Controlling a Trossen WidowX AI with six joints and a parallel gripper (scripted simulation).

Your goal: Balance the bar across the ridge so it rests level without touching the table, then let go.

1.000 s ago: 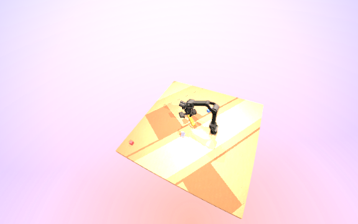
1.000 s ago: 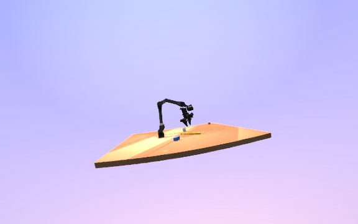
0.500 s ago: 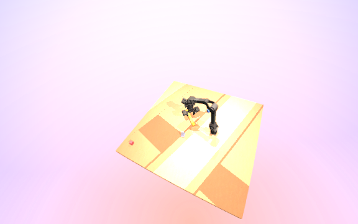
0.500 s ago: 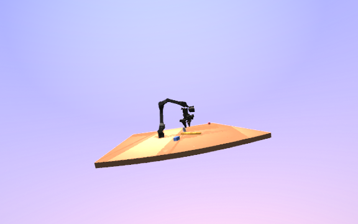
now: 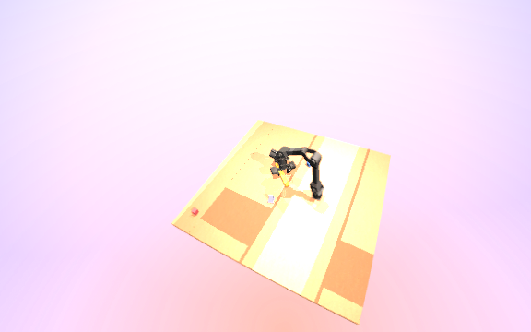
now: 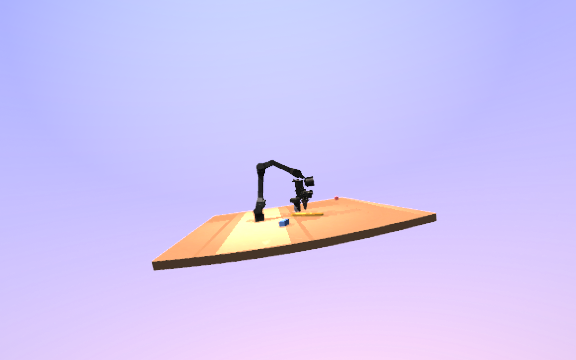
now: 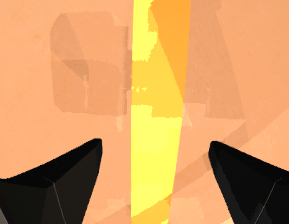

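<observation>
The yellow bar is 3 cm below my gripper tip, 2 cm to the right of it and 2 cm ahead of it. Also, from my gripper tip: small red cube: 56 cm to the left, 44 cm ahead, 2 cm below; small blue block: 22 cm to the right, 15 cm behind, 2 cm below.
</observation>
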